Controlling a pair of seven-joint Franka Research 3 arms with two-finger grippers.
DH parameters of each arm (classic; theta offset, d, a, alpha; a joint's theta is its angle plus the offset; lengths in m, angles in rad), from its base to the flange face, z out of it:
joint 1: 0 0.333 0 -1.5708
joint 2: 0 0 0 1.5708
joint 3: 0 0.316 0.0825 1.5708
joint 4: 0 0 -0.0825 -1.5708
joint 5: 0 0.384 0 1.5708
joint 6: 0 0 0.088 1.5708
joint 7: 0 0.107 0 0
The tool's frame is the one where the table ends.
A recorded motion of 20 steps. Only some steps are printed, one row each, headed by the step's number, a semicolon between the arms.
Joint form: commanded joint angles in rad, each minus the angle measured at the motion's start. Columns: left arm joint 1, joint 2, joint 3, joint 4, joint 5, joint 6, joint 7; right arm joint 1, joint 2, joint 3, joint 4, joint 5, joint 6, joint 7.
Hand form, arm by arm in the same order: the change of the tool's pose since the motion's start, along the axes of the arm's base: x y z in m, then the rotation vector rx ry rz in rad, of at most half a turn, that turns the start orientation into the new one. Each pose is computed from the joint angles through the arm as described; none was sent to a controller.
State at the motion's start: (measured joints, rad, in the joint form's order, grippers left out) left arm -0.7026 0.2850 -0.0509 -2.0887 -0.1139 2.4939 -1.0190; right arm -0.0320 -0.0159 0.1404 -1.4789 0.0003 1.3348 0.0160
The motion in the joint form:
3: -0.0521 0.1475 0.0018 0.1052 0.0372 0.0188 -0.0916; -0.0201 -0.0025 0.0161 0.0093 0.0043 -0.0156 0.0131
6: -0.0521 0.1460 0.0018 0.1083 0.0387 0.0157 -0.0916; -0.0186 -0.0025 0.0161 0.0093 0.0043 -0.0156 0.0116
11: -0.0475 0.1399 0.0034 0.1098 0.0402 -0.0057 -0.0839; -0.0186 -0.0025 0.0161 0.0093 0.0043 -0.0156 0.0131
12: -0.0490 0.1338 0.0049 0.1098 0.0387 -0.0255 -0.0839; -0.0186 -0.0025 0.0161 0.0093 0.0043 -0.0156 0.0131
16: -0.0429 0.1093 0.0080 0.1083 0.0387 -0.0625 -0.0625; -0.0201 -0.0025 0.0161 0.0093 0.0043 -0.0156 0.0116
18: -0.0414 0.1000 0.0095 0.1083 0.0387 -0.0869 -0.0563; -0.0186 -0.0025 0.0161 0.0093 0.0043 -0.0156 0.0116
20: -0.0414 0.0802 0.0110 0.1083 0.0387 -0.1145 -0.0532; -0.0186 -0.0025 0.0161 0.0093 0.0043 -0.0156 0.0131
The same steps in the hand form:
3: -0.0015 -0.0408 -0.0436 0.0281 0.0142 0.0165; -0.0025 -0.0016 0.0043 0.0015 0.0041 -0.0165
6: -0.0009 -0.0414 -0.0416 0.0276 0.0124 0.0152; -0.0026 -0.0008 0.0043 0.0017 0.0041 -0.0135
11: 0.0008 -0.0381 -0.0393 0.0382 0.0205 0.0110; -0.0026 -0.0008 0.0043 0.0015 0.0041 -0.0150
12: -0.0004 -0.0372 -0.0374 0.0472 0.0309 0.0105; -0.0026 -0.0008 0.0043 0.0015 0.0041 -0.0150
16: 0.0015 -0.0317 -0.0264 0.0574 0.0382 -0.0045; -0.0025 -0.0016 0.0043 0.0017 0.0041 -0.0150
18: 0.0012 -0.0292 -0.0230 0.0678 0.0485 -0.0095; -0.0026 -0.0008 0.0043 0.0017 0.0041 -0.0135
20: 0.0003 -0.0275 -0.0134 0.0731 0.0537 -0.0132; -0.0026 -0.0008 0.0043 0.0015 0.0041 -0.0150

